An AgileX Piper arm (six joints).
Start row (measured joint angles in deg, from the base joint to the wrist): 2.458 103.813 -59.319 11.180 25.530 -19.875
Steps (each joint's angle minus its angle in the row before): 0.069 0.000 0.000 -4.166 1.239 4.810; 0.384 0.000 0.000 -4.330 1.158 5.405; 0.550 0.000 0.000 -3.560 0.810 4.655; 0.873 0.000 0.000 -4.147 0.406 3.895; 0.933 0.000 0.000 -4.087 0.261 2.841; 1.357 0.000 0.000 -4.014 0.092 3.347; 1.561 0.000 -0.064 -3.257 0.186 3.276; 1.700 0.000 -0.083 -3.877 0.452 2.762; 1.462 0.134 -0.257 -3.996 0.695 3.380; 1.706 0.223 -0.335 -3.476 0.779 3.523; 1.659 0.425 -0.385 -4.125 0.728 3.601; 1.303 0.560 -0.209 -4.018 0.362 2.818; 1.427 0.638 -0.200 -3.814 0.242 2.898; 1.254 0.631 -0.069 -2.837 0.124 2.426; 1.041 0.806 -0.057 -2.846 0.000 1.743; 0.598 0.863 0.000 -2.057 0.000 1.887; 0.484 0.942 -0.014 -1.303 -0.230 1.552; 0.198 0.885 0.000 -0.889 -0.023 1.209; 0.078 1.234 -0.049 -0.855 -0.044 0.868; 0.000 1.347 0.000 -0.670 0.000 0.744; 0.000 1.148 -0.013 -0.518 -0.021 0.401; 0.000 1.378 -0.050 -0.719 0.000 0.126
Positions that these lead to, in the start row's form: 2.527 103.813 -59.319 7.014 26.769 -15.065; 2.911 103.813 -59.319 2.684 27.927 -9.660; 3.461 103.813 -59.319 -0.876 28.737 -5.005; 4.334 103.813 -59.319 -5.023 29.143 -1.110; 5.267 103.813 -59.319 -9.110 29.404 1.731; 6.624 103.813 -59.319 -13.124 29.496 5.078; 8.185 103.813 -59.383 -16.381 29.682 8.354; 9.885 103.813 -59.466 -20.258 30.134 11.116; 11.347 103.947 -59.723 -24.254 30.829 14.496; 13.053 104.170 -60.058 -27.730 31.608 18.019; 14.712 104.595 -60.443 -31.855 32.336 21.620; 16.015 105.155 -60.652 -35.873 32.698 24.438; 17.442 105.793 -60.852 -39.687 32.940 27.336; 18.696 106.424 -60.921 -42.524 33.064 29.762; 19.737 107.230 -60.978 -45.370 33.064 31.505; 20.335 108.093 -60.978 -47.427 33.064 33.392; 20.819 109.035 -60.992 -48.730 32.834 34.944; 21.017 109.920 -60.992 -49.619 32.811 36.153; 21.095 111.154 -61.041 -50.474 32.767 37.021; 21.095 112.501 -61.041 -51.144 32.767 37.765; 21.095 113.649 -61.054 -51.662 32.746 38.166; 21.095 115.027 -61.104 -52.381 32.746 38.292
